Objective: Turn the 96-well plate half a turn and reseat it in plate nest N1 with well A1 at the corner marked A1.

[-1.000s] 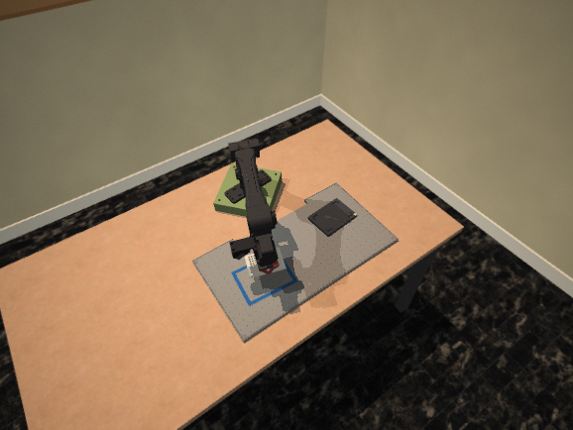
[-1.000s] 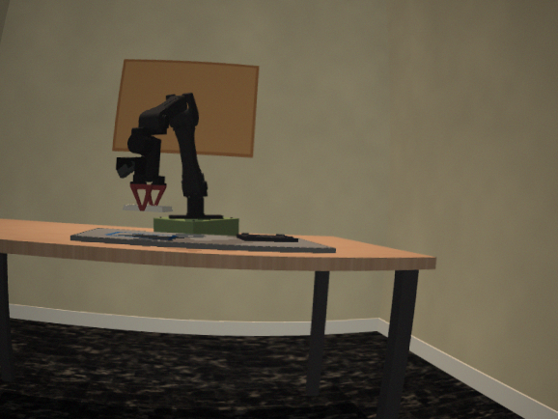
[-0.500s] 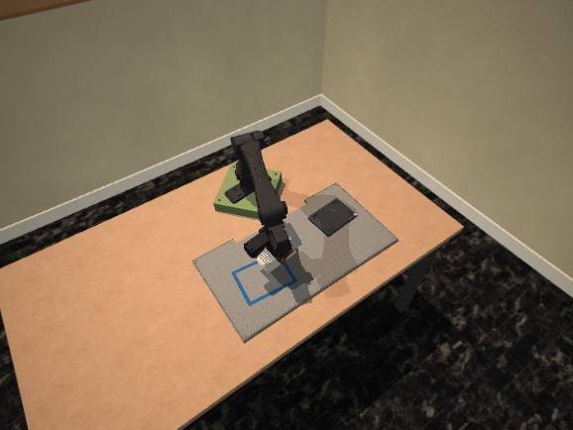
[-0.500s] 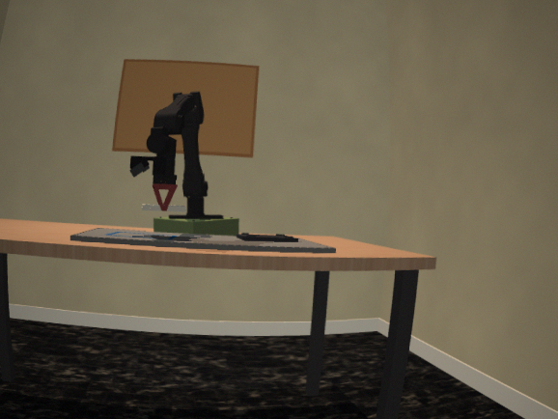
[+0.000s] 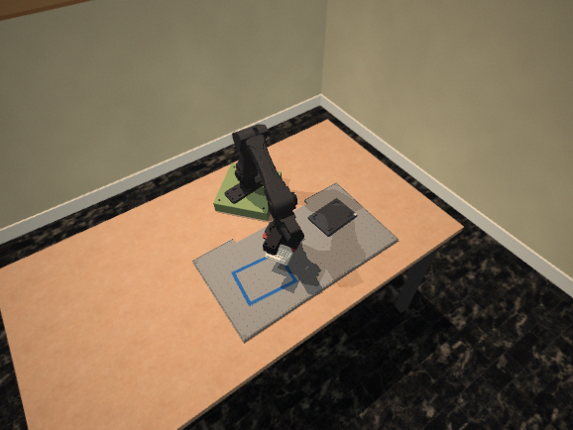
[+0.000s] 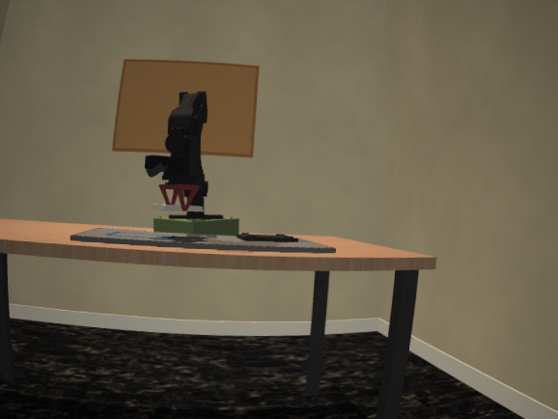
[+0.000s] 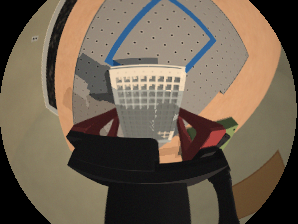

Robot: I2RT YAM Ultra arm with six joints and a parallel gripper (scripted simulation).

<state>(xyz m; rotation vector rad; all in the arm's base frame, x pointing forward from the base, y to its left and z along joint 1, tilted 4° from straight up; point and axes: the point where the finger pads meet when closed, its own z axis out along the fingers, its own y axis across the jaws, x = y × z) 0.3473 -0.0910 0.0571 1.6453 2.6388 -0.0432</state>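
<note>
The black plate nest N1 is 28 cm to the left of my hand, 8 cm below it and 3 cm behind it. The rest, counted from my hand: white 96-well plate (right at my hand).
</note>
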